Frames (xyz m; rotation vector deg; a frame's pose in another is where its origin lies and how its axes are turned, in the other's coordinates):
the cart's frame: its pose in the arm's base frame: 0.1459 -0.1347 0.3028 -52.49 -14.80 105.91
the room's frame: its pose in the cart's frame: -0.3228 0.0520 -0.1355 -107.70 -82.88 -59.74
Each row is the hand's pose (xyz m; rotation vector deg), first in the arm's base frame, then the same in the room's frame.
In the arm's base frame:
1: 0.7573 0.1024 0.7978 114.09 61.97 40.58
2: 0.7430 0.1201 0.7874 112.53 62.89 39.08
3: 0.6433 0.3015 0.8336 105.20 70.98 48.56
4: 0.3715 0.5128 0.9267 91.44 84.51 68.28
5: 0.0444 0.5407 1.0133 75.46 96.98 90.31
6: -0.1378 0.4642 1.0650 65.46 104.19 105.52
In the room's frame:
1: -0.3541 0.4038 -0.6997 -62.74 -45.45 117.29
2: -0.3418 0.4240 -0.6917 -61.26 -47.12 116.20
3: -0.2274 0.5877 -0.7632 -69.30 -46.71 104.87
4: 0.0661 0.7712 -0.8489 -84.26 -41.74 83.69
5: 0.4051 0.7818 -0.8653 -98.02 -32.23 60.91
6: 0.5911 0.6984 -0.8521 -105.54 -22.72 46.78

